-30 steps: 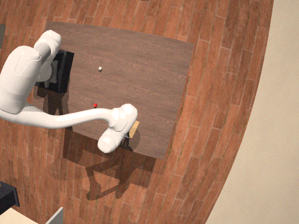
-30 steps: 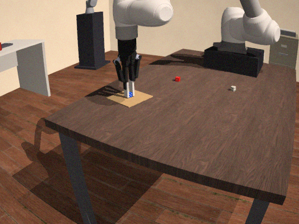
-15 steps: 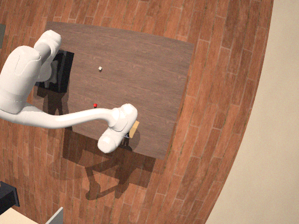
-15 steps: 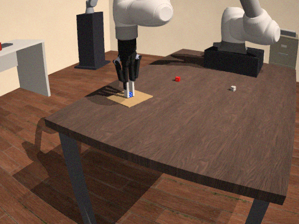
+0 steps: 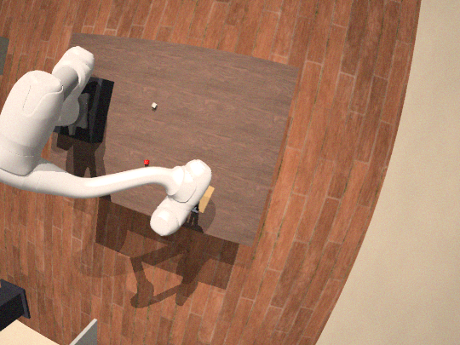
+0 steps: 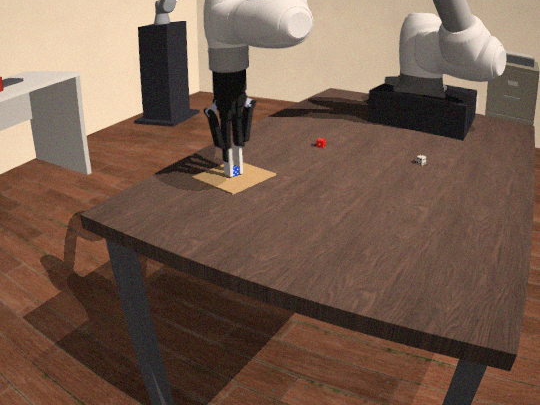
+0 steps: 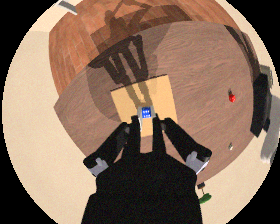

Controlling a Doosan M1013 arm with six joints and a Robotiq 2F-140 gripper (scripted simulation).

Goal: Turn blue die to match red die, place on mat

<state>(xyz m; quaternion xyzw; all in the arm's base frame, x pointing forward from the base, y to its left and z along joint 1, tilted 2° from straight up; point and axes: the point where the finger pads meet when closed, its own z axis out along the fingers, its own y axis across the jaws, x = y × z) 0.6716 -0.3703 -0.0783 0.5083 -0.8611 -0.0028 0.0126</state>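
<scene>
Now: hand 3 cm above the blue die. From my hand the other things lie so: white die (41 cm to the left, 25 cm behind, 3 cm below); tan mat (4 cm below); red die (27 cm behind, 13 cm to the left, 3 cm below).
</scene>
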